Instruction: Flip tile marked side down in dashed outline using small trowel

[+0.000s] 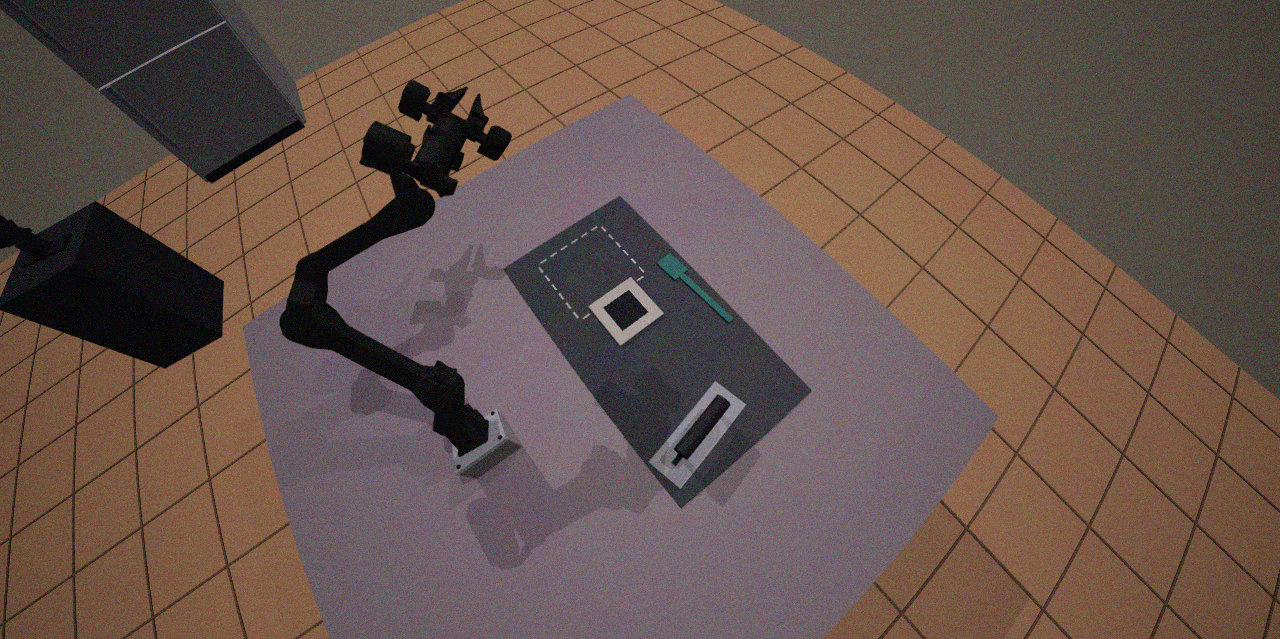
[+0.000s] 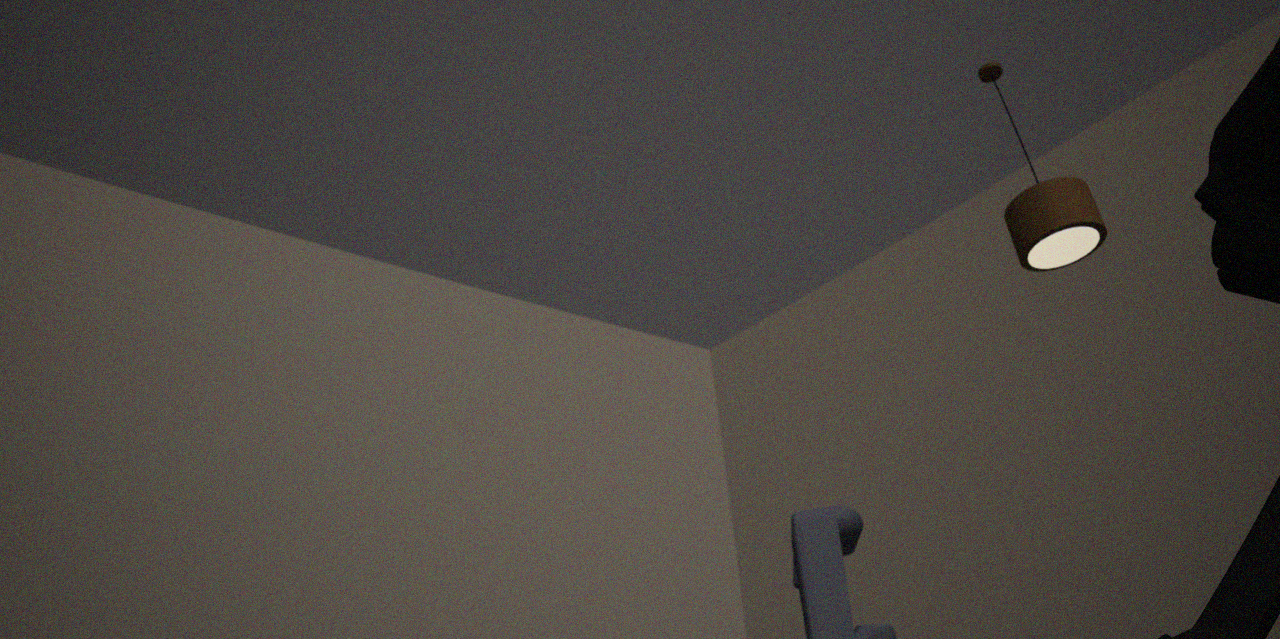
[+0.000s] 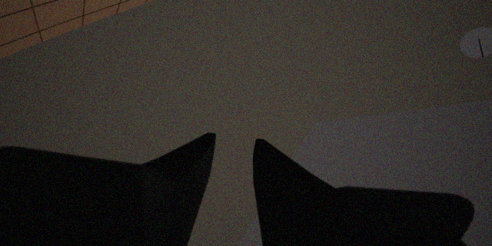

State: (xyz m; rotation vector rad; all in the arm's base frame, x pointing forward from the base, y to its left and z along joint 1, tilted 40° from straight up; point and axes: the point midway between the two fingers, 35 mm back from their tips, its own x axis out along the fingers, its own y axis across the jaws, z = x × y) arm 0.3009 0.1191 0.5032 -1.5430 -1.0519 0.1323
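Now: the trowel 62 cm to the right of my gripper tip, 35 cm below it and 11 cm ahead of it. The rest, counted from my gripper tip: tan tile: 39 cm below, 34 cm to the right, 10 cm ahead; then teal T-shaped piece: 39 cm below, 35 cm to the right, 25 cm ahead.
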